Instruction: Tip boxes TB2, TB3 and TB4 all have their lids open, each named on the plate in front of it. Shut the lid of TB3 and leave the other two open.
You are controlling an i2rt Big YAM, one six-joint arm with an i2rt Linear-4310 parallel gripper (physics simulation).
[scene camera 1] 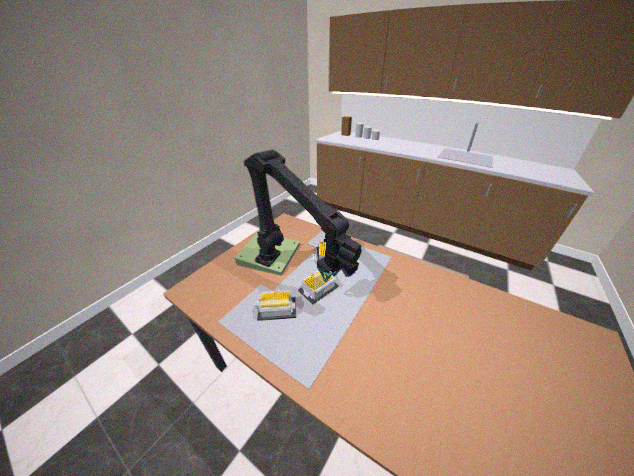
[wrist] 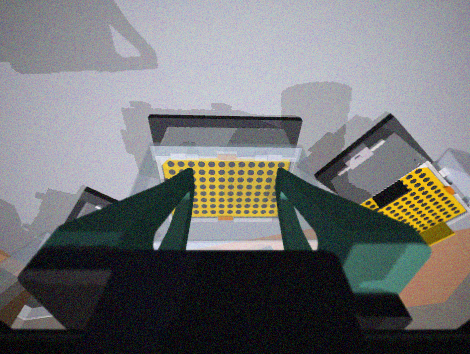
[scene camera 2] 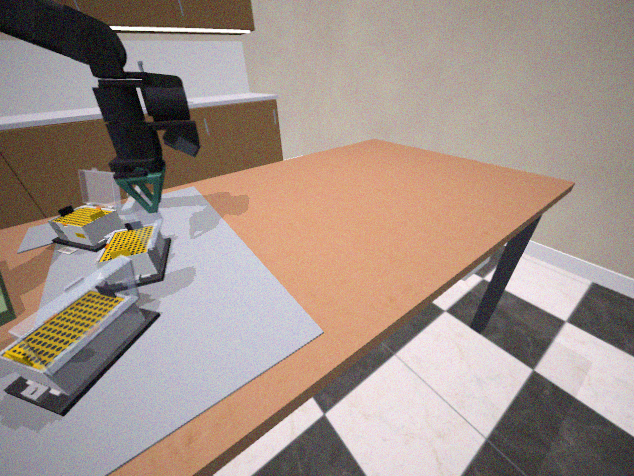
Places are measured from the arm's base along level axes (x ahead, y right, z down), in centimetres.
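Pixels of known places: gripper, fingertip midpoint: (scene camera 1: 329, 278) (wrist: 235, 177) (scene camera 2: 155, 207); arm's base, link origin: (scene camera 1: 268, 257).
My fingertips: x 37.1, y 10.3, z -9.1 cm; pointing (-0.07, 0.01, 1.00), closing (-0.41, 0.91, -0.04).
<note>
For each thing: its top centre in the pictures, then the offset to it from my fingertips. "*": a spot on its surface instead. Level surfaces: height alone.
- middle box, surface spot: (wrist: 232, 192) * dy -0.7, dx -1.3, dz +0.3 cm
- far box, top centre: (scene camera 2: 79, 210) (scene camera 1: 327, 245) dy -26.1, dx -10.6, dz +4.7 cm
- upright lid, surface spot: (scene camera 2: 99, 187) * dy -30.3, dx -4.5, dz +1.9 cm
- grey mat, surface height: dz +12.2 cm
- wooden table, surface height: dz +12.5 cm
Three tip boxes with yellow racks stand on the mat; their name plates are unreadable. The middle box (scene camera 1: 318, 286) (scene camera 2: 129, 245) (wrist: 232, 192) lies under my gripper. Its clear lid (scene camera 2: 137, 210) seems to lean inward, partly over the rack, neither flat nor upright. The near box (scene camera 1: 276, 304) (scene camera 2: 71, 325) (wrist: 425, 200) has its clear lid raised. The far box (scene camera 1: 322, 249) (scene camera 2: 84, 222) has an upright lid (scene camera 2: 99, 187); in the wrist view it is mostly hidden behind a finger. My gripper (scene camera 1: 326, 276) (scene camera 2: 152, 210) (wrist: 235, 177) is open and empty, fingertips at the middle lid; contact is unclear.
The grey mat (scene camera 1: 317, 353) (scene camera 2: 220, 327) (wrist: 225, 45) lies on the wooden table (scene camera 1: 460, 358) (scene camera 2: 384, 215). The arm's green base plate (scene camera 1: 286, 251) is behind the boxes. The neighbouring boxes stand close on either side of the middle one, turned at angles to it.
</note>
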